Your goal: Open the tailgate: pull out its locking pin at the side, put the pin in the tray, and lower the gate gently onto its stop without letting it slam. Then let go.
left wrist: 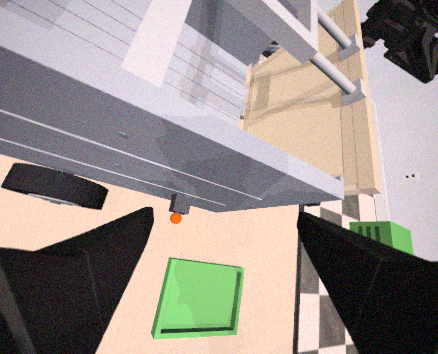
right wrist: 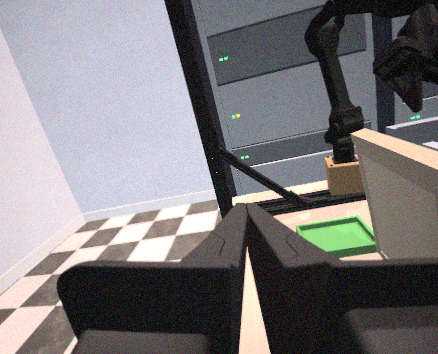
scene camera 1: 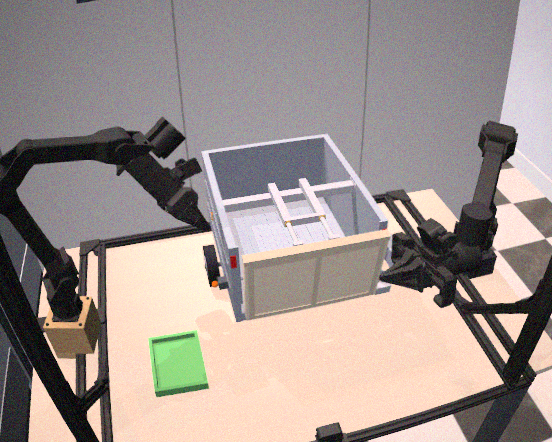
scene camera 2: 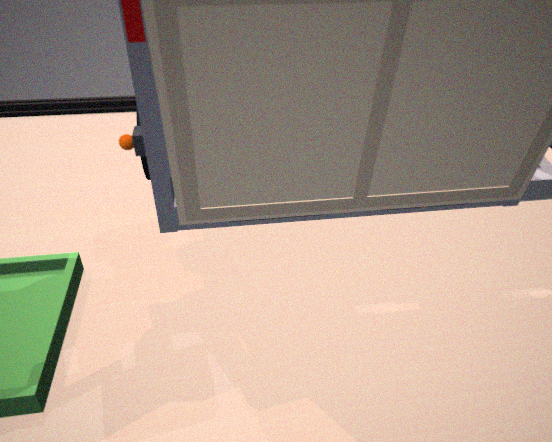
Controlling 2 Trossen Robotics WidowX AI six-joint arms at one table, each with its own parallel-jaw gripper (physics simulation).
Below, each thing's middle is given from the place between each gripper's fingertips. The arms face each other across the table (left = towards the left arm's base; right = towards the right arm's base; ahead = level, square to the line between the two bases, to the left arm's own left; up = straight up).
Now: left hand 200 mm to the left of the grey truck bed (scene camera 1: 252, 191), 120 mm above it and 100 mm short of it.
The grey truck bed lies 39 cm ahead of my right hand, 17 cm below it and 6 cm to the left of it.
